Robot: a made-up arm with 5 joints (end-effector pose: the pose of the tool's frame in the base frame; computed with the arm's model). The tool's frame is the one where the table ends. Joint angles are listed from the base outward.
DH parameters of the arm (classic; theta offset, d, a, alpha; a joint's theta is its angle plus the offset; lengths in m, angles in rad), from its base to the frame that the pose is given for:
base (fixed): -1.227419 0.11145 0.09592 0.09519
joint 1: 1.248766 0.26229 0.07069 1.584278
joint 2: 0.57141 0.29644 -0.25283 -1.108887
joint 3: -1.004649 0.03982 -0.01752 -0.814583
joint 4: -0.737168 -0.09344 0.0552 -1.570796
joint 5: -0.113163 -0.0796 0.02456 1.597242
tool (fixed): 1.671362 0.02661 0 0
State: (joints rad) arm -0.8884 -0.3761 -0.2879 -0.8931 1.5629
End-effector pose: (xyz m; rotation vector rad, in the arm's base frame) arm -0.3991 0.0035 0.2987 0.9639 -0.8718 -1.9812
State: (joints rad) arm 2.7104 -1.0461 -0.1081 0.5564 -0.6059
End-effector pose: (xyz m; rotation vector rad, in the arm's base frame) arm 0.3419 0.1651 0.5853 1.3618 0.1060 -2.2977
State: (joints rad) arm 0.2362 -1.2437 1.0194 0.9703 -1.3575
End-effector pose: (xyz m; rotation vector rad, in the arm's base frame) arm 0.0017 -0.5205 0.4890 -0.6244 -0.8665 2.2255
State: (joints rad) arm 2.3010 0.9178 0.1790 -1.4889 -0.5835
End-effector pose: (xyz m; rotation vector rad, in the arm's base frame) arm 0.2023 0.0876 0.0341 0.2762 -0.2668 0.8841
